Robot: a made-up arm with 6 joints. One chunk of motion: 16 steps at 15 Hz.
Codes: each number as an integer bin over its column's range. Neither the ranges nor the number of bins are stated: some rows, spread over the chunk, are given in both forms.
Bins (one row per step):
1: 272 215 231 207 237 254
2: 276 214 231 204 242 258
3: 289 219 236 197 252 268
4: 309 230 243 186 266 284
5: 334 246 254 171 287 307
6: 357 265 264 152 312 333
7: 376 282 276 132 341 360
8: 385 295 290 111 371 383
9: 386 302 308 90 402 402
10: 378 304 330 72 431 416
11: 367 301 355 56 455 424
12: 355 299 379 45 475 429
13: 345 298 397 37 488 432
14: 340 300 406 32 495 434
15: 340 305 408 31 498 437
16: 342 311 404 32 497 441
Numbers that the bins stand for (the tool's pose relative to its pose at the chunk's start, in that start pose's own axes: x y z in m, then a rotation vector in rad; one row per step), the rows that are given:
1: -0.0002 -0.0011 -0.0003 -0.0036 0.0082 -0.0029
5: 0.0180 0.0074 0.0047 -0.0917 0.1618 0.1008
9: 0.0333 0.0227 0.0163 -0.2898 0.5151 0.2867
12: 0.0242 0.0219 0.0316 -0.3999 0.7394 0.3395
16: 0.0204 0.0252 0.0370 -0.4317 0.8070 0.3630
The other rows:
2: 0.0010 -0.0014 -0.0003 -0.0110 0.0235 0.0049
3: 0.0048 0.0000 0.0008 -0.0281 0.0542 0.0245
4: 0.0107 0.0030 0.0023 -0.0550 0.0973 0.0558
6: 0.0248 0.0126 0.0068 -0.1382 0.2386 0.1517
7: 0.0304 0.0173 0.0094 -0.1871 0.3277 0.2045
8: 0.0330 0.0208 0.0124 -0.2385 0.4199 0.2495
10: 0.0310 0.0233 0.0210 -0.3339 0.6042 0.3141
11: 0.0277 0.0225 0.0264 -0.3730 0.6779 0.3297
13: 0.0213 0.0216 0.0355 -0.4195 0.7793 0.3454
14: 0.0198 0.0222 0.0374 -0.4317 0.8008 0.3493
15: 0.0198 0.0236 0.0378 -0.4342 0.8101 0.3552

